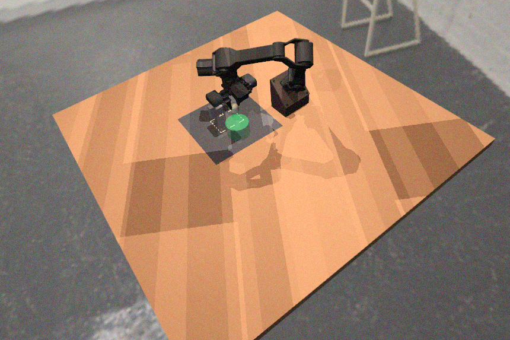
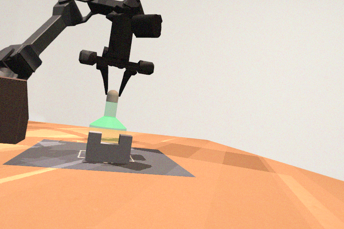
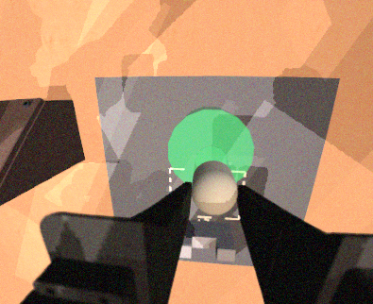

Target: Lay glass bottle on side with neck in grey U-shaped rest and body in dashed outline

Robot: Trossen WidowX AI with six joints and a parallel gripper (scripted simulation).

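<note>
The green glass bottle lies 50 mm below my gripper tip. The rest, counted from my gripper tip: grey mat 140 mm below, 70 mm to the right, 10 mm behind.
</note>
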